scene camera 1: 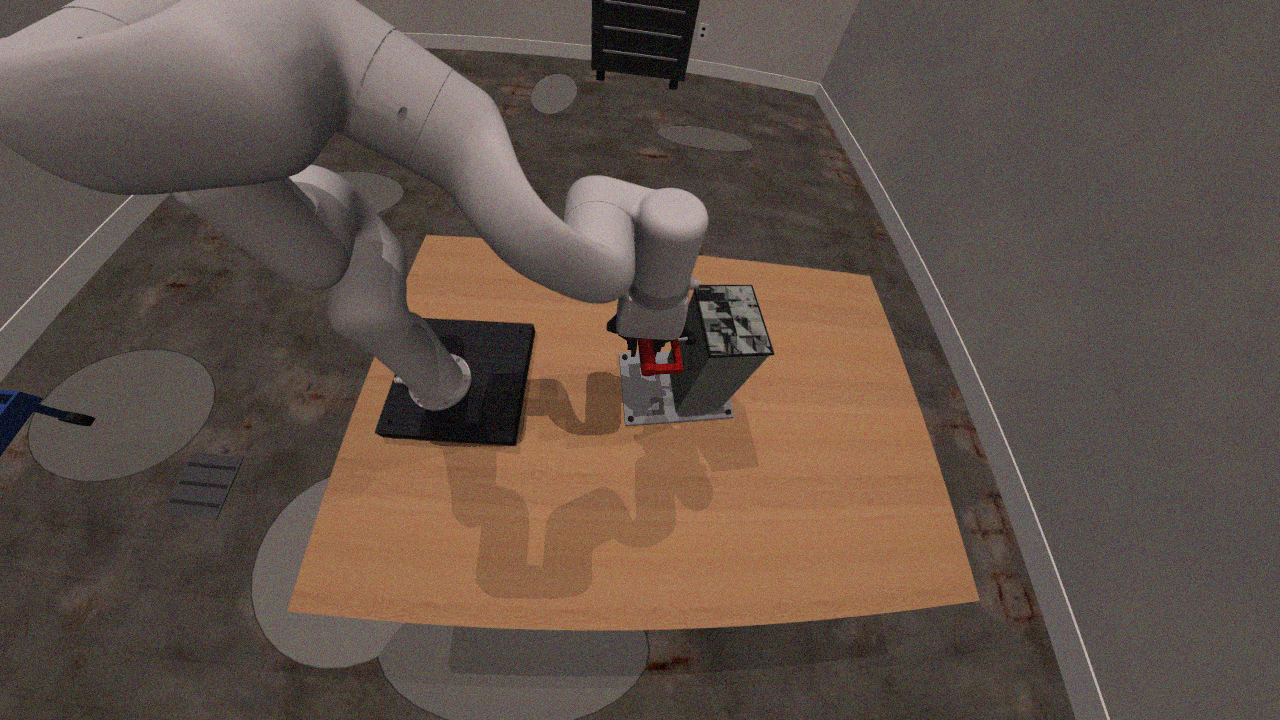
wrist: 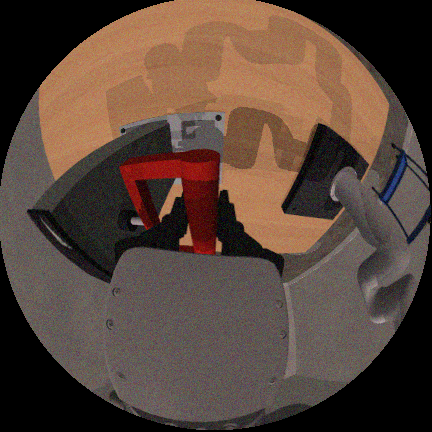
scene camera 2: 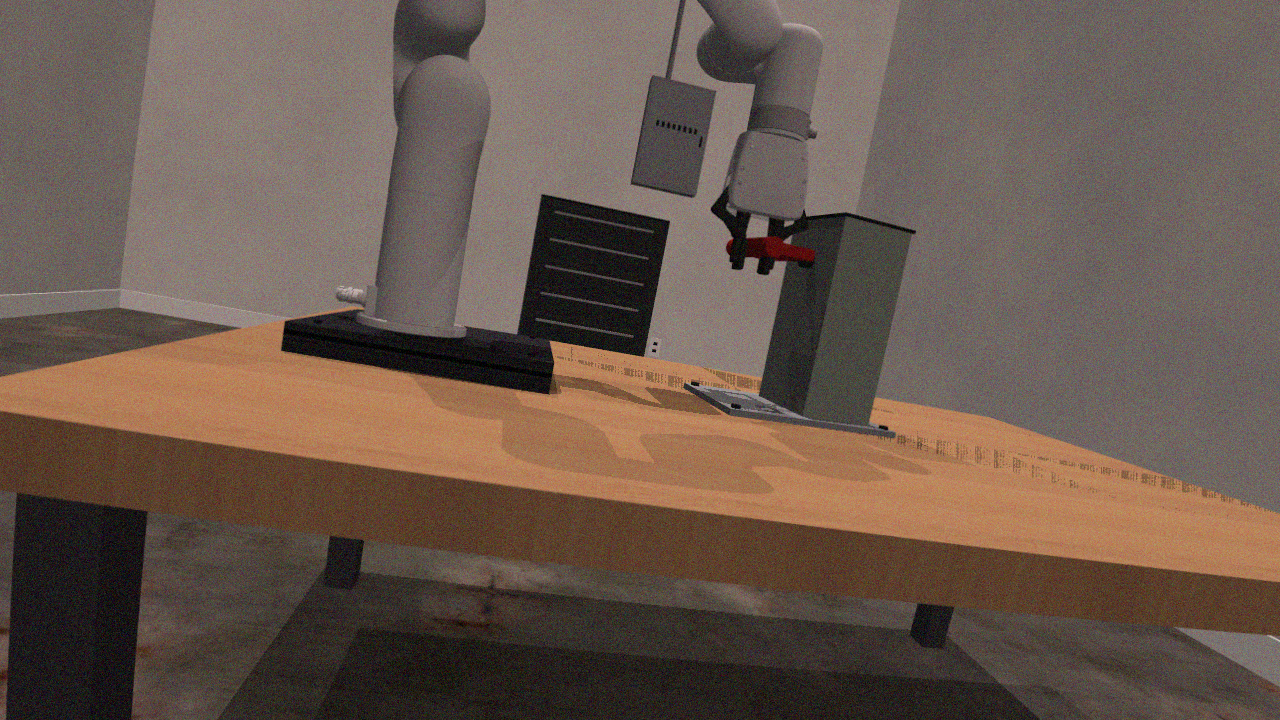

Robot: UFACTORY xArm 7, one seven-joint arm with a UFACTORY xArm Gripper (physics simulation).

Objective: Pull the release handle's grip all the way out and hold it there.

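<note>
The release handle (scene camera 1: 662, 368) (scene camera 2: 794, 254) is a red rectangular frame with a thick round grip bar (wrist: 201, 175). It is level, high above the table, at the side of a tall grey-green box (scene camera 1: 713, 386) (scene camera 2: 854, 331) (wrist: 100, 195). In the wrist view a short pale rod (wrist: 136, 221) shows between the box's black collar (wrist: 126, 220) and the frame. My gripper (scene camera 1: 647, 347) (scene camera 2: 751, 261) (wrist: 204, 198) points down and is shut on the grip bar, one finger on each side. The far part of the bar is hidden under the gripper body.
The box stands on a grey plate (scene camera 1: 631, 404) (scene camera 2: 720, 396) (wrist: 202, 119) with dark bolts, on a wooden table (scene camera 1: 805, 537) (scene camera 2: 358, 429). The arm's black base (scene camera 1: 501, 394) (scene camera 2: 501, 362) (wrist: 305, 190) is on the table, on the other side of the handle from the box.
</note>
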